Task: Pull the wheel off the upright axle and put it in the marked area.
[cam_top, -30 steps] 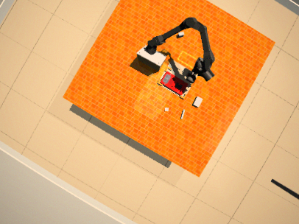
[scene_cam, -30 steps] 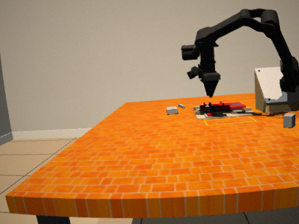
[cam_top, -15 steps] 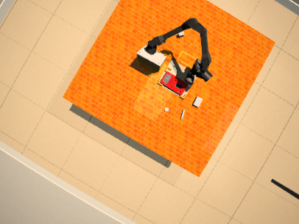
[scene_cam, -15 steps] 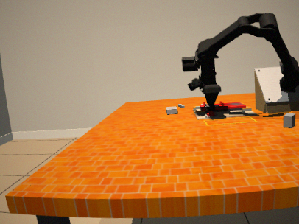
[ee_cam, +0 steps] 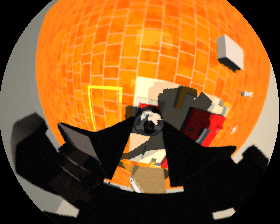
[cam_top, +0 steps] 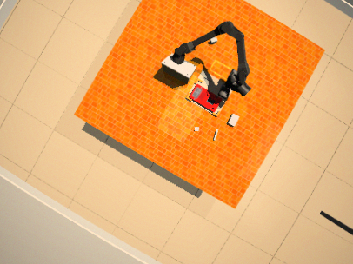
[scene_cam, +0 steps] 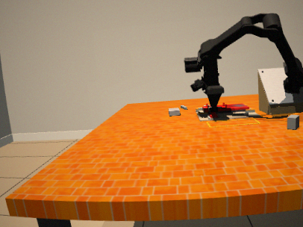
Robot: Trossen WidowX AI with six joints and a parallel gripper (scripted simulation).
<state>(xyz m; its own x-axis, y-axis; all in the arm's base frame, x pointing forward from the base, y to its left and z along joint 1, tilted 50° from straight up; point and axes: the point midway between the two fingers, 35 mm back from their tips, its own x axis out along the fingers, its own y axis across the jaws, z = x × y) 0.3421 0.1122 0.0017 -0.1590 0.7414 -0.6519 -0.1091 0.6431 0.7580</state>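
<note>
Right now the dark wheel is right at my gripper tip. Also, from my gripper tip: upright axle (1 cm below).
</note>
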